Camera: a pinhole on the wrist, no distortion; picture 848 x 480 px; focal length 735.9 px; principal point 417.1 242.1 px. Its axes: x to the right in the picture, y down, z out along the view. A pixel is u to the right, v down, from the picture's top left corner.
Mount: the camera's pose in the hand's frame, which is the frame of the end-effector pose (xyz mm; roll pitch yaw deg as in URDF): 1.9 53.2 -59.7 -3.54 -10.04 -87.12
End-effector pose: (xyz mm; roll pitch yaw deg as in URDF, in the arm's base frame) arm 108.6 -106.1 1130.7 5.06 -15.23 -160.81
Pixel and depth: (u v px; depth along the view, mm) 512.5 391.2 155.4
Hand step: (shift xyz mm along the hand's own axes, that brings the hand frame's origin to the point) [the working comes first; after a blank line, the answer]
In the camera's frame: 20.1 31.5 155.4

42.5 62.1 94.6
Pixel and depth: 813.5 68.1 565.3
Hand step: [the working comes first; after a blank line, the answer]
In the camera's frame: 304.5 -133.7 565.3

-86.4 -151.5 557.1
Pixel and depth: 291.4 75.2 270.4
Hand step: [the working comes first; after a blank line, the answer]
In the camera's frame: -46.2 -61.3 270.4

-47.2 144.0 201.7
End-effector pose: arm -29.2 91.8 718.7 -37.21 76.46 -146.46
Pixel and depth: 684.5 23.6 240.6
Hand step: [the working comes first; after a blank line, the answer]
In the camera's frame: 87.4 -71.4 240.6

-52.3 7.0 196.3
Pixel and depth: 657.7 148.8 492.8
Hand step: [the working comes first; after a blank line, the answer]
In the camera's frame: 161.1 -62.5 492.8

-26.4 -20.5 456.5
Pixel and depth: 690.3 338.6 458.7
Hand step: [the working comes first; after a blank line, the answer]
In the camera's frame: 170.3 60.2 458.7

94.6 -30.8 417.1
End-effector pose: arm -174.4 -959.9 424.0 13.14 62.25 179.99
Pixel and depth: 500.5 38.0 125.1
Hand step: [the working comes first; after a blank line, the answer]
In the camera's frame: 14.2 -34.7 125.1

-25.4 60.0 67.8
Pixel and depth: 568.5 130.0 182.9
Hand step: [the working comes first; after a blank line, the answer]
In the camera's frame: 37.6 -27.9 182.9

-14.3 47.4 128.3
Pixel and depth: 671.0 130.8 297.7
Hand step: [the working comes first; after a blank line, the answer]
In the camera's frame: 102.7 -45.0 297.7

-22.2 3.1 253.5
